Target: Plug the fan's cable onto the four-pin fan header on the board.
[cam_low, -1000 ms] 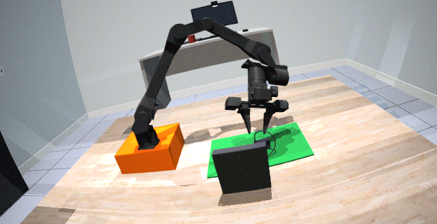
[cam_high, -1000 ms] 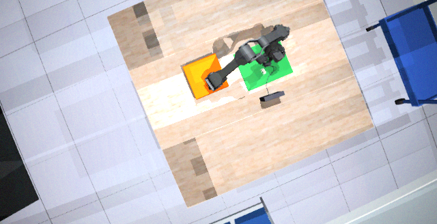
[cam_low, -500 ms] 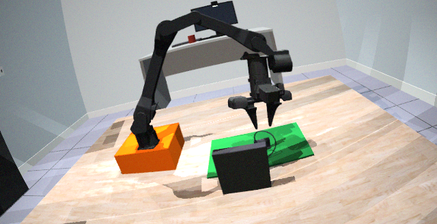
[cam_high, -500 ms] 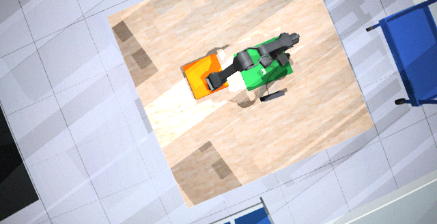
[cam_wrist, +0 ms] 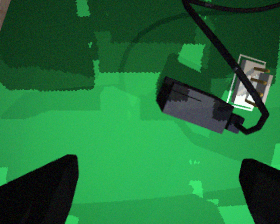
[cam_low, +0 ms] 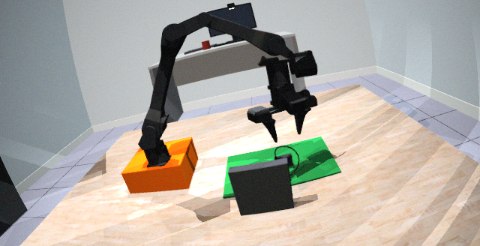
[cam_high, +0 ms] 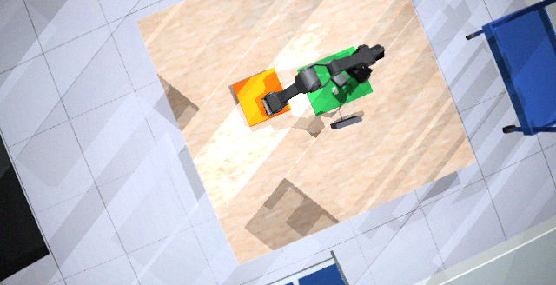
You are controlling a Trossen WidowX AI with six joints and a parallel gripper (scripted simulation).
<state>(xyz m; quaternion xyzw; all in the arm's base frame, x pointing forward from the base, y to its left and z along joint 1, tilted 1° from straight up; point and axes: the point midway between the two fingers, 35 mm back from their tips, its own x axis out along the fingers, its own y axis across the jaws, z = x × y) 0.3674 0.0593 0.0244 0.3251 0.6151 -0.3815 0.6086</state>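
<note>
My gripper tip is now 10 mm past the black plug, 30 mm to the left of it and 50 mm above it. From my gripper tip the other things lie so: dark square fan (50 mm behind, 210 mm to the right, 10 mm below); green board (30 mm behind, 10 mm to the right, 90 mm below).
</note>
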